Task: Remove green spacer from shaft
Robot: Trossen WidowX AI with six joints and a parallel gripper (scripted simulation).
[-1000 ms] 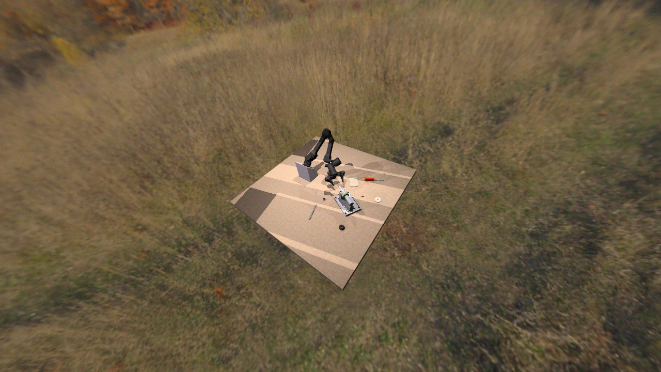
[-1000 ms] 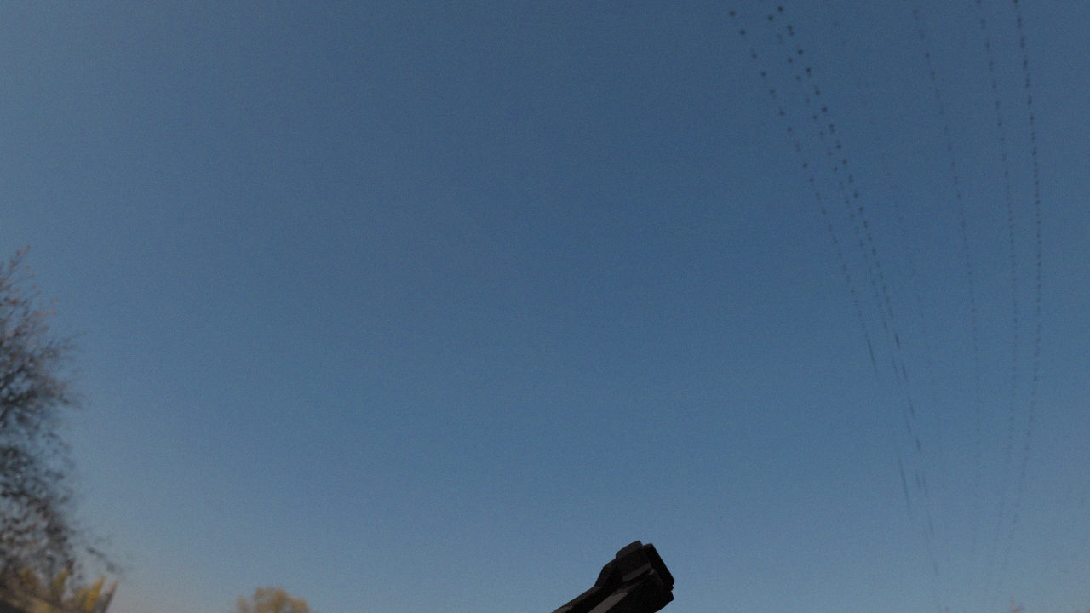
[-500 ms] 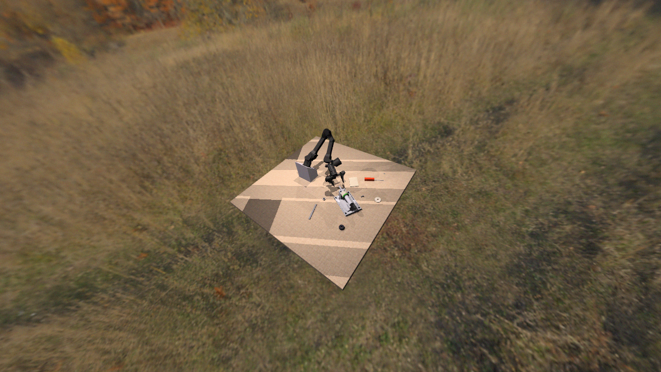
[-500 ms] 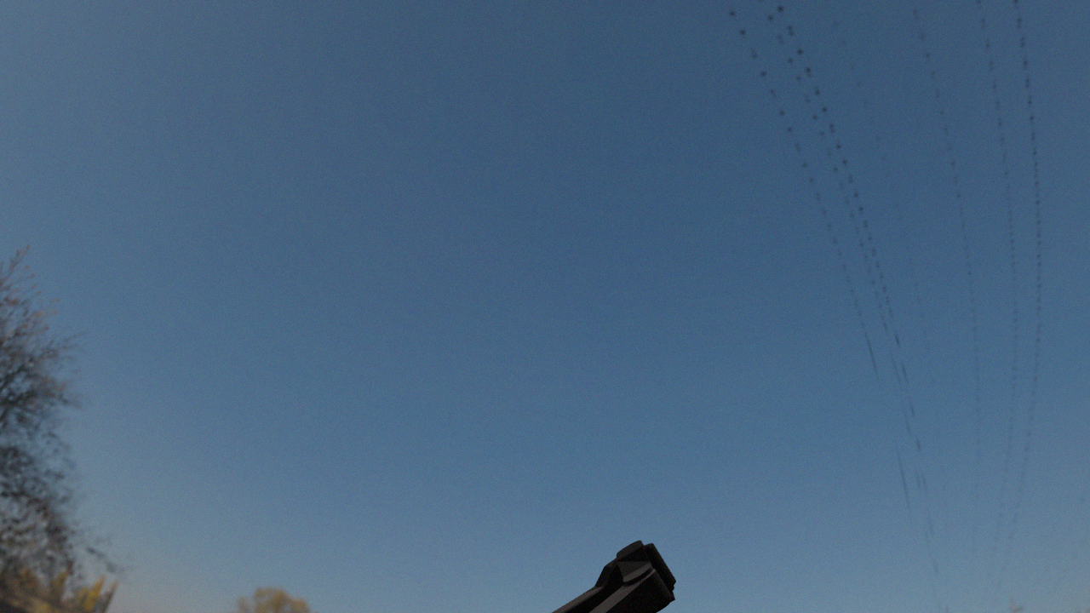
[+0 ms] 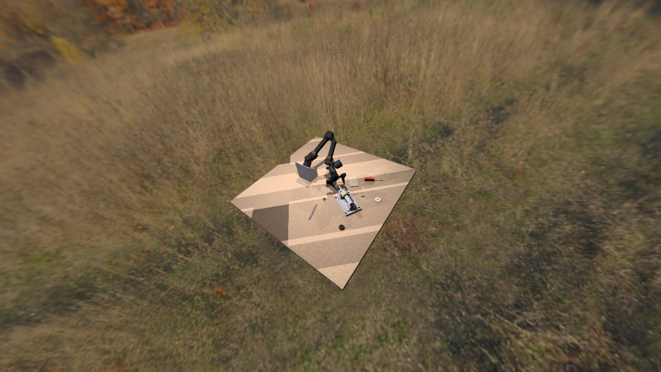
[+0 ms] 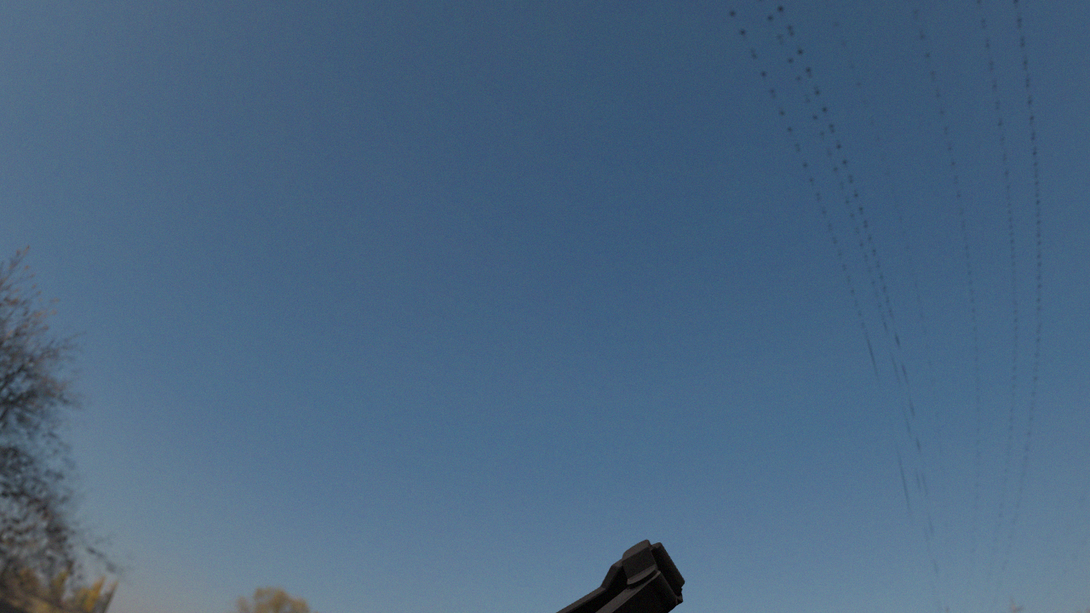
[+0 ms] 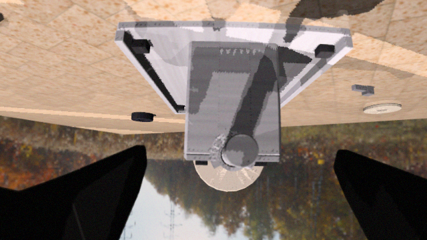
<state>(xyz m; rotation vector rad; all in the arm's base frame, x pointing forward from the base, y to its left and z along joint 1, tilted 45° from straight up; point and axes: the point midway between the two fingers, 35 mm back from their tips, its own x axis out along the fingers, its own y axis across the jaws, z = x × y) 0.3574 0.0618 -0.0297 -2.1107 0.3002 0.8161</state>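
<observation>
My gripper tip is 60 mm short of the shaft and 30 mm to the left of it. The rest, counted from my gripper tip: black ring 290 mm to the right, 220 mm ahead, 80 mm below; green spacer 100 mm ahead, 60 mm to the right.
</observation>
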